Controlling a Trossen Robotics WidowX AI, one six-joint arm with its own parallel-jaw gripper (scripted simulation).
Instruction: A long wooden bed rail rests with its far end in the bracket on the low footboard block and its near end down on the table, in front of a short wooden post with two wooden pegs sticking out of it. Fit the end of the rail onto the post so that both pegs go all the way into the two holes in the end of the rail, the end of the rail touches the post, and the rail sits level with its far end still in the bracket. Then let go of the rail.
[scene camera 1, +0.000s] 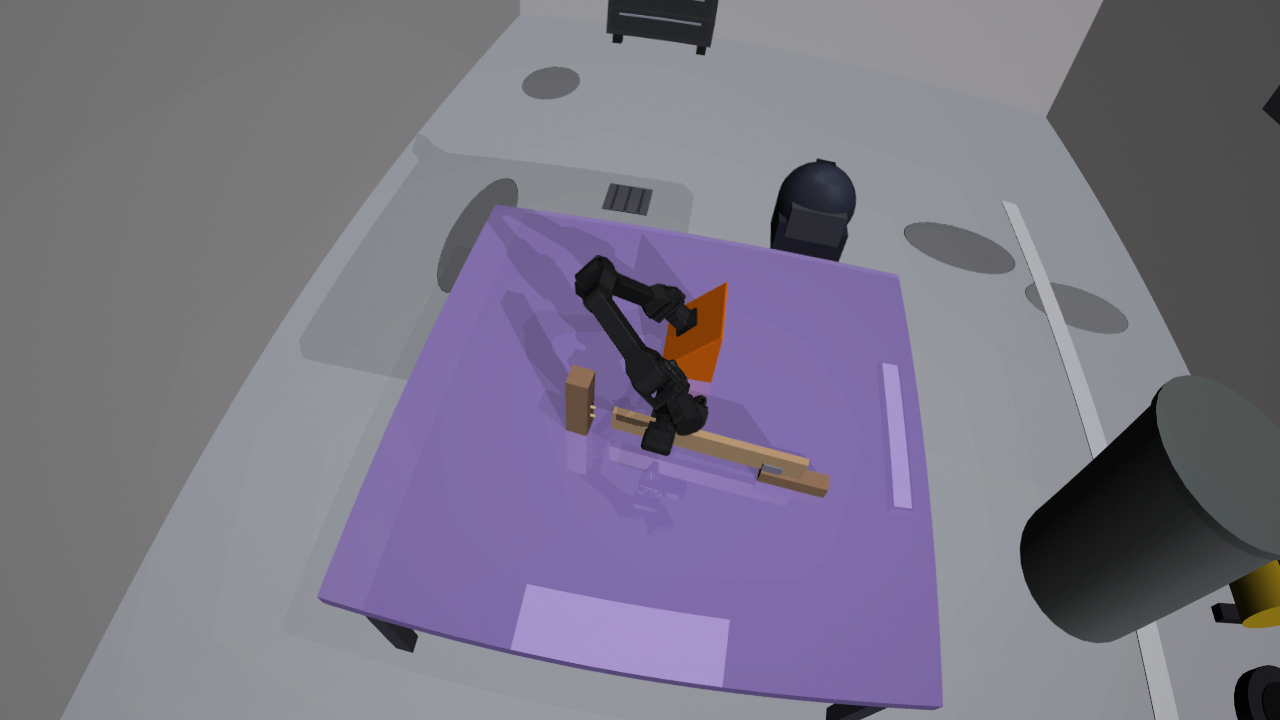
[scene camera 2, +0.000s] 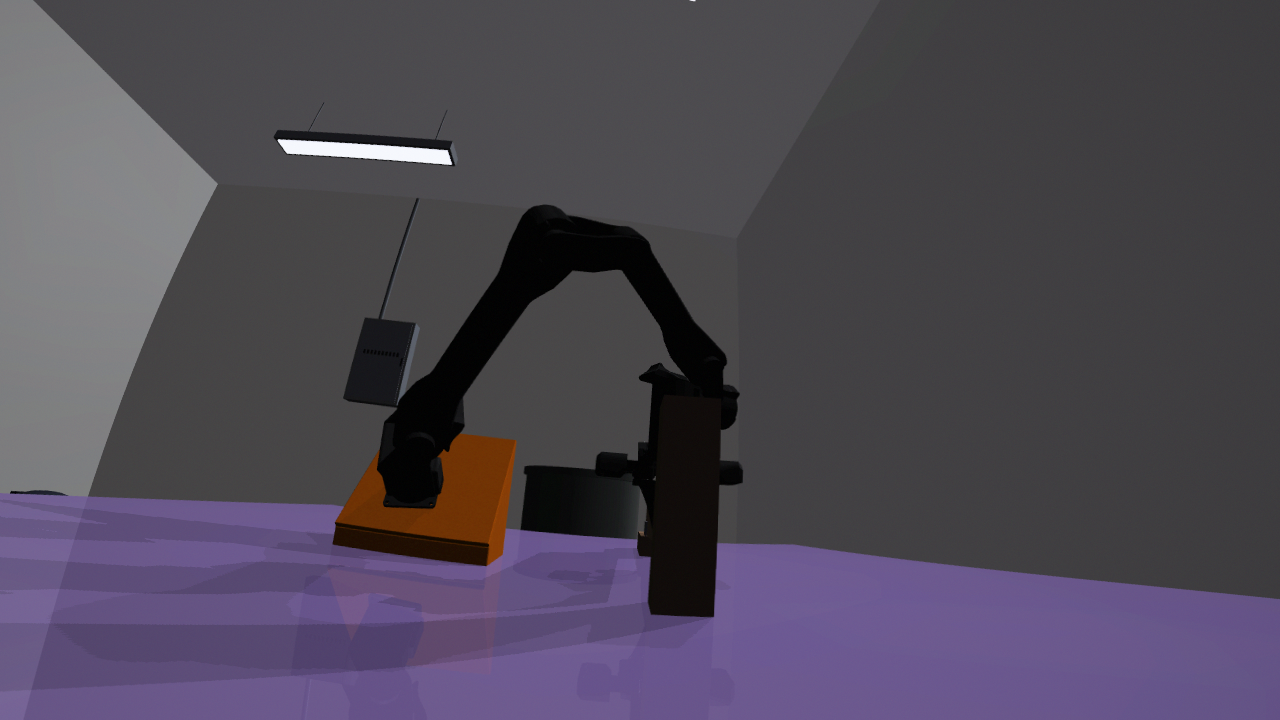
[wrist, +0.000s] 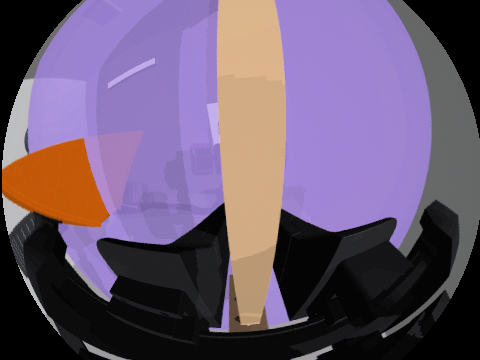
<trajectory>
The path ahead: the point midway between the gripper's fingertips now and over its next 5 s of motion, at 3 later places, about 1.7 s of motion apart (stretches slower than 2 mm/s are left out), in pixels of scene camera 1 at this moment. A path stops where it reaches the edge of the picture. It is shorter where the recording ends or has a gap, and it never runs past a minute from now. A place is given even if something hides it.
My gripper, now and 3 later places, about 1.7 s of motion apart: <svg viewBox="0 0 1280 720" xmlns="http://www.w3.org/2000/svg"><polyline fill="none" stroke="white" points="661,435 656,433 649,432 643,430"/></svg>
</trajectory>
